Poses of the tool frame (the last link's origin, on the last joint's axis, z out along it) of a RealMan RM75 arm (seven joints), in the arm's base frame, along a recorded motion.
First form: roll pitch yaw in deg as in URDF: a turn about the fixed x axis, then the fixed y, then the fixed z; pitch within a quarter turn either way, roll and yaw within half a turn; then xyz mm.
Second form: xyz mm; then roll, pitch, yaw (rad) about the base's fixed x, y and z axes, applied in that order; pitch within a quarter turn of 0, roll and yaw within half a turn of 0. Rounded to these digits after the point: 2 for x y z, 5 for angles.
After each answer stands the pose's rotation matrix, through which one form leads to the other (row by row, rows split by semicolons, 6 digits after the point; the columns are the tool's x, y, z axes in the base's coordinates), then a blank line. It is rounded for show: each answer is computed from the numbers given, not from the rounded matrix.
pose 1, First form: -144.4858, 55.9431, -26.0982, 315.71, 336.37, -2.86
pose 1, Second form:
315.71, 336.37, -2.86, -2.52175, 0.97639, -0.45550
0.502917 -0.790274 -0.350057; -0.246357 -0.519265 0.818335; -0.828482 -0.325316 -0.455837

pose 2, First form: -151.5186, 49.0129, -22.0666, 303.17, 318.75, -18.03
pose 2, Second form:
303.17, 318.75, -18.03, -2.64450, 0.85544, -0.38513
0.607844 -0.663818 -0.435742; -0.246407 -0.679350 0.691207; -0.754857 -0.312776 -0.576508

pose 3, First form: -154.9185, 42.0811, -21.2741, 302.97, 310.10, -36.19
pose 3, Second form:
302.97, 310.10, -36.19, -2.70384, 0.73445, -0.37130
0.691620 -0.593352 -0.411818; -0.269291 -0.740909 0.615253; -0.670182 -0.314622 -0.672212

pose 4, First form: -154.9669, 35.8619, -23.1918, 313.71, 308.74, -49.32
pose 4, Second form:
313.71, 308.74, -49.32, -2.70468, 0.62591, -0.40477
0.744942 -0.584676 -0.321272; -0.319156 -0.735224 0.597984; -0.585834 -0.342927 -0.734302

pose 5, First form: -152.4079, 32.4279, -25.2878, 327.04, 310.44, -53.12
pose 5, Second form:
327.04, 310.44, -53.12, -2.66002, 0.56597, -0.44136
0.763183 -0.603154 -0.231857; -0.360556 -0.695244 0.621800; -0.536238 -0.390950 -0.748069

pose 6, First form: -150.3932, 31.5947, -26.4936, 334.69, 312.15, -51.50
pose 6, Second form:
334.69, 312.15, -51.50, -2.62486, 0.55143, -0.46240
0.762326 -0.619506 -0.187276; -0.379975 -0.662667 0.645362; -0.523907 -0.420815 -0.740564

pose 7, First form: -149.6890, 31.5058, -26.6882, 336.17, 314.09, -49.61
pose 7, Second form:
336.17, 314.09, -49.61, -2.61257, 0.54988, -0.46580
0.761756 -0.623384 -0.176408; -0.382927 -0.652869 0.653551; -0.522585 -0.430295 -0.736037

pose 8, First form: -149.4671, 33.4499, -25.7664, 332.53, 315.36, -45.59
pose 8, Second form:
332.53, 315.36, -45.59, -2.60869, 0.58381, -0.44971
0.751410 -0.626615 -0.206727; -0.362702 -0.653967 0.663908; -0.551208 -0.423887 -0.718673

